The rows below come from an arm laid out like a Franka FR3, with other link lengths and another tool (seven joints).
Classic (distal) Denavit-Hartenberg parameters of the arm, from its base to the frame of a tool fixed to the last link. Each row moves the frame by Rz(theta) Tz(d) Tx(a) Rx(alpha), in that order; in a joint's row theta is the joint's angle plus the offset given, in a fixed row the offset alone. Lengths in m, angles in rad.
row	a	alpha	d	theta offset
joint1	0	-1.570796	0.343	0
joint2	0	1.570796	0	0
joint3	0.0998	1.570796	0.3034	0
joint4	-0.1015	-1.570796	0	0
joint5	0	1.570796	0.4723	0
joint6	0.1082	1.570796	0	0
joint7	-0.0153	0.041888	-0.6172	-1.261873
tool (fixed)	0	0	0.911	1.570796
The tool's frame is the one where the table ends.
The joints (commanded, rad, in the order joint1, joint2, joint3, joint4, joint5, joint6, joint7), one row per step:
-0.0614 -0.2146 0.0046 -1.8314 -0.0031 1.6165 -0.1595
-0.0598 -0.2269 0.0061 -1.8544 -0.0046 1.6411 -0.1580
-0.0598 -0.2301 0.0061 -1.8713 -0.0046 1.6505 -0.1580
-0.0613 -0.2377 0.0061 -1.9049 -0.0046 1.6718 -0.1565
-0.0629 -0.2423 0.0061 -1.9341 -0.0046 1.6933 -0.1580
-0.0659 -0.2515 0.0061 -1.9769 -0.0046 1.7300 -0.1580
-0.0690 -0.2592 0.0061 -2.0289 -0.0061 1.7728 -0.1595
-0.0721 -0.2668 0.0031 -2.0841 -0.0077 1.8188 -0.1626
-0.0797 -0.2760 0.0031 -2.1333 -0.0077 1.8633 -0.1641
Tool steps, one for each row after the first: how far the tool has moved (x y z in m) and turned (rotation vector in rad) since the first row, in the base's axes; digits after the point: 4 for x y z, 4 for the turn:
0.0011 0.0014 -0.0037 -0.0026 -0.0138 0.0017
-0.0002 0.0014 -0.0105 -0.0024 -0.0095 0.0018
-0.0025 0.0007 -0.0231 -0.0022 -0.0048 -0.0011
-0.0037 -0.0002 -0.0350 -0.0021 -0.0017 -0.0012
-0.0046 -0.0019 -0.0508 -0.0023 -0.0048 -0.0040
-0.0069 -0.0040 -0.0721 -0.0037 -0.0032 -0.0051
-0.0104 -0.0077 -0.0950 -0.0043 -0.0015 -0.0074
-0.0134 -0.0119 -0.1139 -0.0046 -0.0060 -0.0131

